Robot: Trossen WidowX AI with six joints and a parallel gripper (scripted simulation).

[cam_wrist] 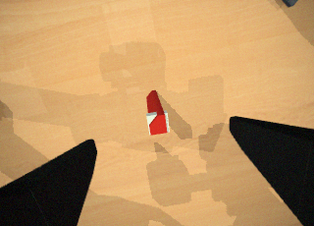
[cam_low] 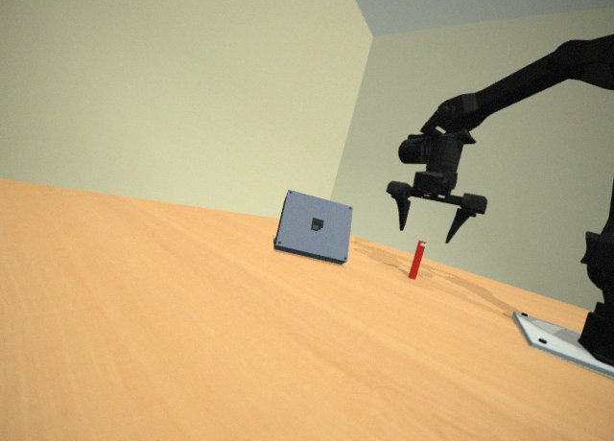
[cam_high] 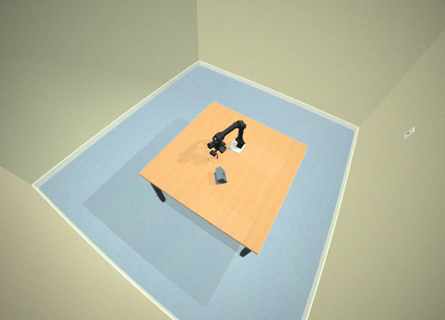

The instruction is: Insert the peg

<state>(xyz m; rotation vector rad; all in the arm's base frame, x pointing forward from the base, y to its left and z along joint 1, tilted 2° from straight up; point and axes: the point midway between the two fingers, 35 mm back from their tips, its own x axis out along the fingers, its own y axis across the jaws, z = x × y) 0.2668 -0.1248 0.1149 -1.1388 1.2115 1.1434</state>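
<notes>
Now: the red square peg 3 cm below my gripper tip. Also, from my gripper tip: grey sloped panel: 17 cm ahead, 15 cm to the left, 4 cm below.
</notes>
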